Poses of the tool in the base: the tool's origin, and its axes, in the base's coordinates. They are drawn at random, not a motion.
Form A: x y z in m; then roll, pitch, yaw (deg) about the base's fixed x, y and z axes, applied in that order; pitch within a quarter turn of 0, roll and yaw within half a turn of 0.
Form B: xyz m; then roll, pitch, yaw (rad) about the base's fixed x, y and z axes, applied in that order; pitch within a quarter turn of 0, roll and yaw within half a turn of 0. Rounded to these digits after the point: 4 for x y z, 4 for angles.
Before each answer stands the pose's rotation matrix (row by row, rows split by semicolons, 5 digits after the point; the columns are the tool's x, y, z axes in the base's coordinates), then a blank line. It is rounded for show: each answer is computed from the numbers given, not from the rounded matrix.
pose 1, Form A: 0.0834, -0.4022, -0.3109, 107.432, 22.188, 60.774
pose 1, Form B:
0.45210 0.43736 0.77738; 0.80808 0.16817 -0.56456; -0.37765 0.88342 -0.27739

0.0834, -0.4022, -0.3109, 1.8750, 0.3873, 1.0607
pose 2, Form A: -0.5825, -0.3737, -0.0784, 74.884, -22.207, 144.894
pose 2, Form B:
-0.75741 0.14853 0.63582; 0.53243 -0.42317 0.73310; 0.37795 0.89379 0.24143

-0.5825, -0.3737, -0.0784, 1.3070, -0.3876, 2.5289
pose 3, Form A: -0.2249, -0.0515, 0.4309, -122.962, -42.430, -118.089
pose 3, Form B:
-0.34753 -0.74654 0.56737; -0.65117 -0.24323 -0.71890; 0.67469 -0.61929 -0.40159

-0.2249, -0.0515, 0.4309, -2.1461, -0.7405, -2.0610
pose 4, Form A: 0.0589, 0.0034, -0.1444, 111.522, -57.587, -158.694
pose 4, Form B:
-0.49938 0.59837 -0.62655; -0.19476 0.62714 0.75416; 0.84421 0.49865 -0.19664

0.0589, 0.0034, -0.1444, 1.9464, -1.0051, -2.7697
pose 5, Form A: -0.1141, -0.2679, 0.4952, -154.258, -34.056, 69.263
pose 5, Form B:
0.29335 0.92852 -0.22758; 0.77482 -0.09148 0.62553; 0.56000 -0.35983 -0.74627

-0.1141, -0.2679, 0.4952, -2.6923, -0.5944, 1.2089
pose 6, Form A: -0.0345, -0.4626, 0.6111, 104.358, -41.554, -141.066
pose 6, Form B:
-0.58210 0.34403 -0.73675; -0.47027 0.59673 0.65020; 0.66333 0.72496 -0.18557

-0.0345, -0.4626, 0.6111, 1.8214, -0.7253, -2.4621
